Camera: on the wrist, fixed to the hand. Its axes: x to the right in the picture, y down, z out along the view.
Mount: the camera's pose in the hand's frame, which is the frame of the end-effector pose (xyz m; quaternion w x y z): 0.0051 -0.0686 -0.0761 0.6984 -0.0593 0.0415 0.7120
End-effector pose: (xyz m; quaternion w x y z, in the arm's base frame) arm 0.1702 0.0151 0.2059 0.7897 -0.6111 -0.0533 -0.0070
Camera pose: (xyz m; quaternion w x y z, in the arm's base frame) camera 0.1758 -0.0755 0.2537 0.5225 -0.5113 0.4311 0.5289
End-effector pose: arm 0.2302 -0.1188 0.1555 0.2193 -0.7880 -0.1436 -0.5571
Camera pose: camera 0.1376 -0.0982 0.1946 0.5091 -0.6425 0.5029 -0.2742
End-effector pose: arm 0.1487 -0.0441 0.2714 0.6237 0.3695 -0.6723 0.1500
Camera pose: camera 0.2513 -0.0420 0.2719 0.3786 -0.2638 -0.7156 0.5243
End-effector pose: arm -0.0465 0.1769 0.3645 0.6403 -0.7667 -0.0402 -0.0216
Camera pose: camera -0.0462 0.1143 0.4458 0.4188 -0.6012 0.5457 0.4066
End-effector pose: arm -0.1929 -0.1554 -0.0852 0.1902 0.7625 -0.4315 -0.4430
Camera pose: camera -0.0942 -0.1285 -0.0932 0.5114 0.2324 -0.8101 -0.1679
